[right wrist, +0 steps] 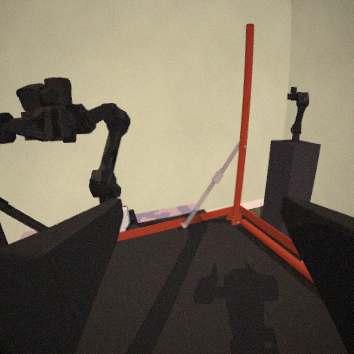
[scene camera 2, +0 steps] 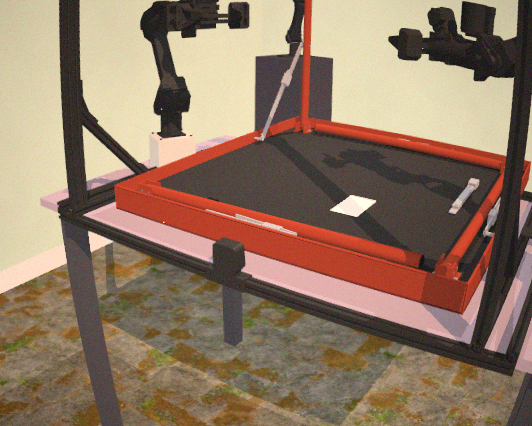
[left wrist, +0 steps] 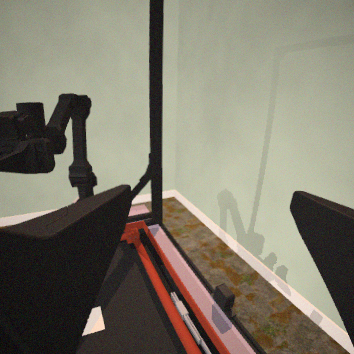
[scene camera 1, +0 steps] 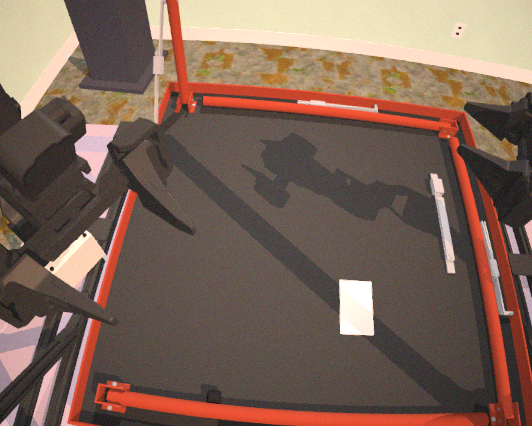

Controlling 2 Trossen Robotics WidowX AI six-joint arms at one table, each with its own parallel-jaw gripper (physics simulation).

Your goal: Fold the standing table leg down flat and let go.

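Frame: origin at the left arm's base, x ahead, y left, z up, level; metres.
Where they show: left gripper, fingertip midpoint: (scene camera 2: 222, 14) (left wrist: 212, 196) (scene camera 1: 156, 274); right gripper, fingertip midpoint: (right wrist: 202, 205) (scene camera 1: 461, 124); left arm's base, link origin: (scene camera 2: 171, 134).
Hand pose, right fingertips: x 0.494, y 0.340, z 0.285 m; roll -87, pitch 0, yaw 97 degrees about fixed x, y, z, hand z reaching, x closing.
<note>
Each offset is from my right fingertips to the top centre of the thing. "spot": to the spot under its first point.
The standing red leg (scene camera 1: 177, 45) (scene camera 2: 307, 65) (right wrist: 246, 100) is upright at the far left corner of the upturned table, in scene camera 1. Its slanting grey brace (scene camera 1: 158, 65) (scene camera 2: 286, 79) (right wrist: 217, 176) runs from the leg down to the red rim (scene camera 1: 116, 250) (scene camera 2: 300, 252). Three other legs lie flat inside the rim, among them the back one (scene camera 1: 325, 110) (scene camera 2: 370, 137). My left gripper (scene camera 1: 155, 277) (left wrist: 212, 196) is open and empty, above the table's left edge. My right gripper (scene camera 1: 462, 126) (right wrist: 202, 205) is open and empty, above the right edge, well away from the standing leg.
A white card @[spot: dx +0.009, dy -0.115, dz -0.348 m] (scene camera 1: 356, 307) (scene camera 2: 354, 205) (left wrist: 94, 322) and a loose light-grey bar @[dx +0.086, dy +0.152, dz -0.324 m] (scene camera 1: 444, 225) (scene camera 2: 465, 196) lie on the dark panel. A small black block @[dx -0.111, dy -0.376, dz -0.332 m] (scene camera 1: 214, 396) sits by the front leg. Black frame posts (scene camera 2: 72, 100) (left wrist: 156, 100) rise around the table. A dark pedestal (scene camera 1: 112, 45) (right wrist: 290, 175) stands behind.
</note>
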